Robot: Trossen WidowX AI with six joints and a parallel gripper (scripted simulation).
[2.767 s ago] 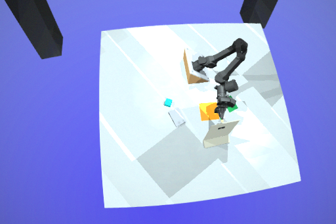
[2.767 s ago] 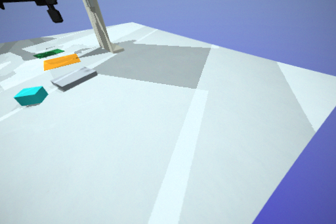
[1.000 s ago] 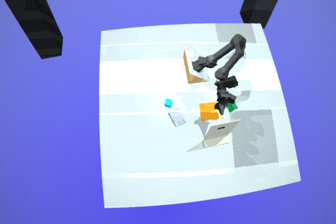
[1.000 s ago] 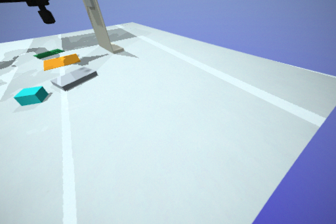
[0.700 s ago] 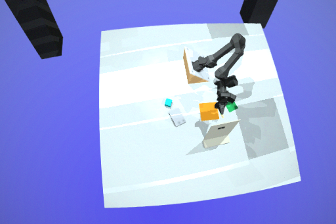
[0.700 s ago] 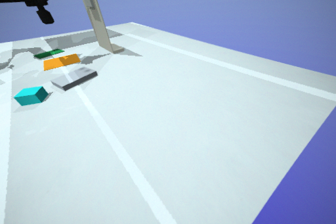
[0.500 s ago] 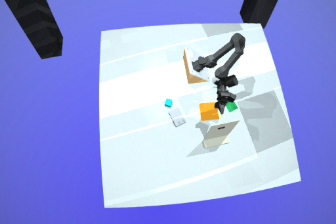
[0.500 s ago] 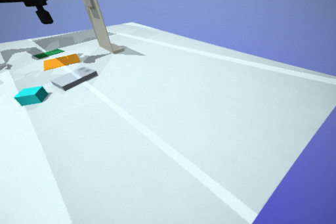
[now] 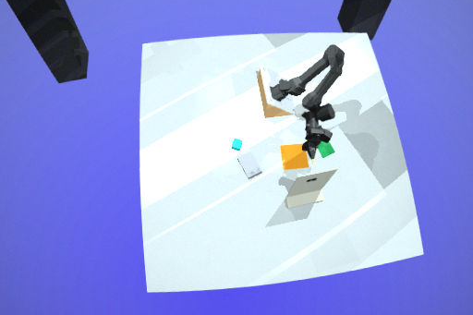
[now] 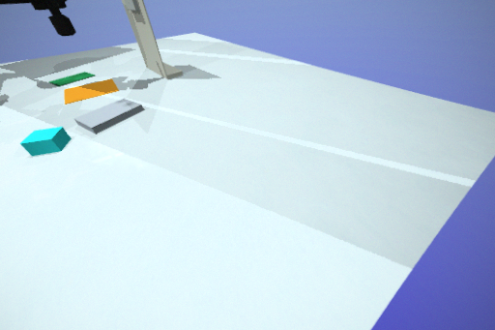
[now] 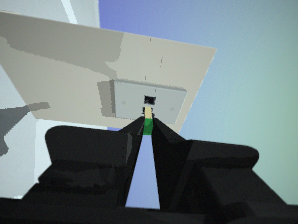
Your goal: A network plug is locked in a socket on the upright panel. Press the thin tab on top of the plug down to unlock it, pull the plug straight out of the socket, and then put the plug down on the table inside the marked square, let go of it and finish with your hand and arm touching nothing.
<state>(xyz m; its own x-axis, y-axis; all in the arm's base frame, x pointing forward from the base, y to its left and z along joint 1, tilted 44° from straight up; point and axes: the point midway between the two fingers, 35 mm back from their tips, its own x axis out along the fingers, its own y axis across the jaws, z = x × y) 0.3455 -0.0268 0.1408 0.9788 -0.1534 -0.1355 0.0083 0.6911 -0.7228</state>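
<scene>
My gripper tip is now 100 mm past the orange square, 20 mm to the left of it and 220 mm above it. Round my gripper tip: beige upright panel (90 mm ahead, 20 mm to the right, 90 mm below); network plug (right at my gripper tip); grey flat block (90 mm behind, 230 mm to the right, 220 mm below).
</scene>
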